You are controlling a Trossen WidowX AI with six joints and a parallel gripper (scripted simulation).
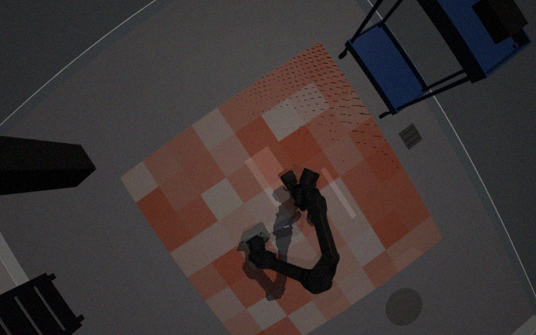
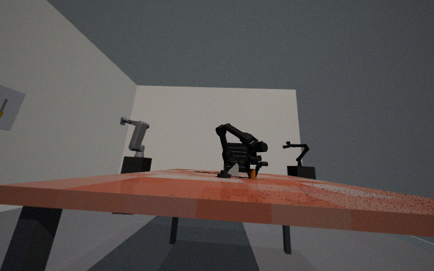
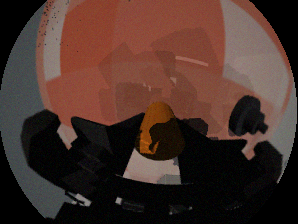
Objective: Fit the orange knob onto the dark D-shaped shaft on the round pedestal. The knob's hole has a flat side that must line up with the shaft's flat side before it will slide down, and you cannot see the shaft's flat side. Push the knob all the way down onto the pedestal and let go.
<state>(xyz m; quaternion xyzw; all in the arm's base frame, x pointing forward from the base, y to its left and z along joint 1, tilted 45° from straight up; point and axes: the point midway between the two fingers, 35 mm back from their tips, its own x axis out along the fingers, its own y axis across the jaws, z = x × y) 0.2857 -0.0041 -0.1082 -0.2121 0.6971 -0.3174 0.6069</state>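
Now: gripper tip 1 cm short of the dark round pedestal, 18 cm to the left of it and 2 cm below it. Also, from my gripper tip: orange knob 2 cm above.
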